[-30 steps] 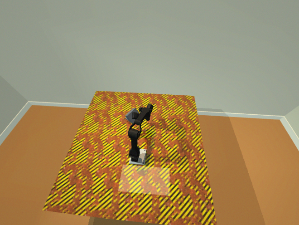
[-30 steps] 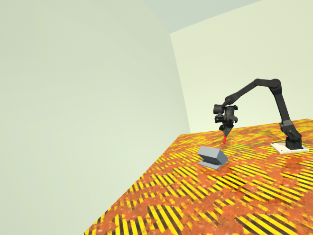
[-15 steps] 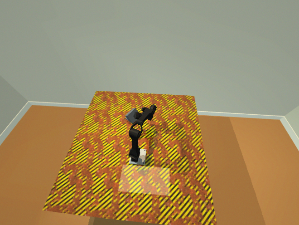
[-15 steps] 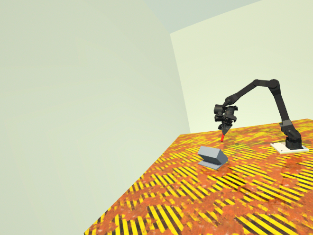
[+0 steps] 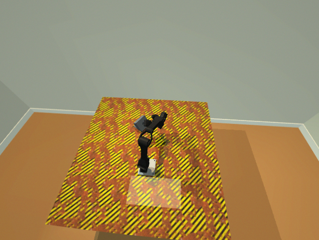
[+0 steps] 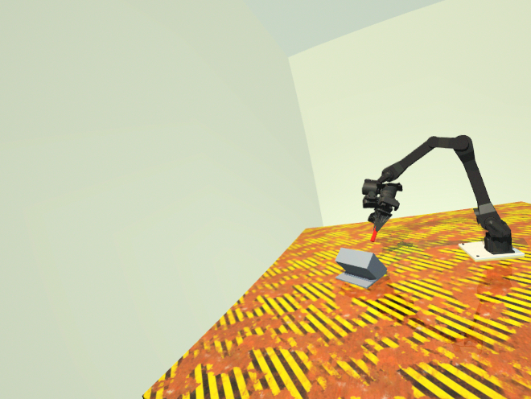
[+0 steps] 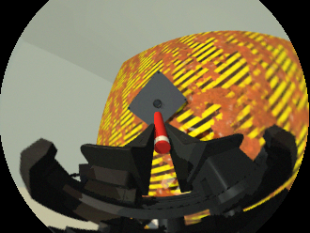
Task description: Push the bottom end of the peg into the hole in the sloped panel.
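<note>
Right now the grey sloped panel is 60 mm ahead of my gripper tip, 90 mm to the left of it and 90 mm below it. Also, from my gripper tip: red peg: 10 mm behind, 10 mm to the right, 10 mm above.
</note>
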